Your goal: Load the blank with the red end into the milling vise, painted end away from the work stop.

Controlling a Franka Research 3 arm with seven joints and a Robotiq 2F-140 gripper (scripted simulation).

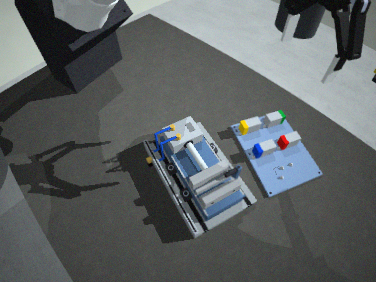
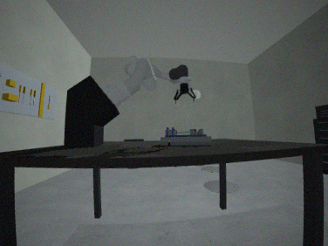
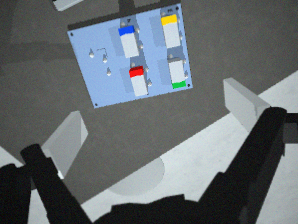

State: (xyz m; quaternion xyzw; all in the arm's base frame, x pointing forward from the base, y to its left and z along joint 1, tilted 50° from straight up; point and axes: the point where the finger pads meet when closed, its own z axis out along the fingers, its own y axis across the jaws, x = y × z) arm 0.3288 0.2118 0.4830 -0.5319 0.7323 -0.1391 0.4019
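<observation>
My gripper is now 29 cm above the red-ended blank, 5 cm short of it and 4 cm to the right of it. From my hand the other things lie so: yellow-ended blank 29 cm below, 6 cm behind, 4 cm to the right; then blue-ended blank 29 cm below, 5 cm to the right, 3 cm ahead; then green-ended blank 29 cm below, 5 cm to the left, 4 cm behind.
</observation>
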